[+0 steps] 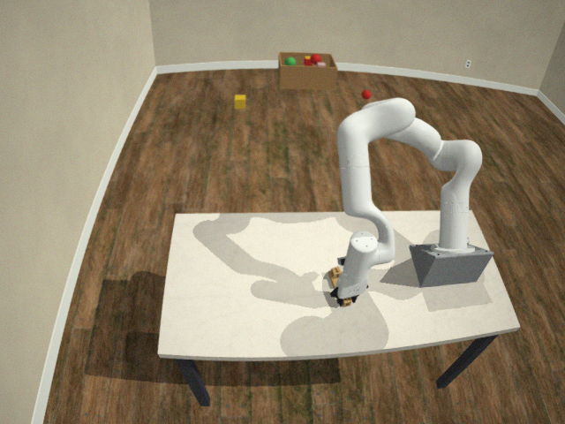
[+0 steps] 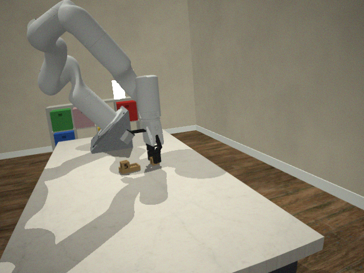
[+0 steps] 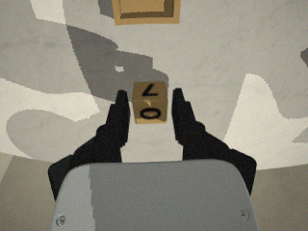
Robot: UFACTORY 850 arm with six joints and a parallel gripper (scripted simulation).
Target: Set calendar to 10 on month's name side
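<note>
Right now the cube is 2 cm below my hand. Round my hand: wooden tray (11 cm to the right, 2 cm below, 1 cm ahead).
</note>
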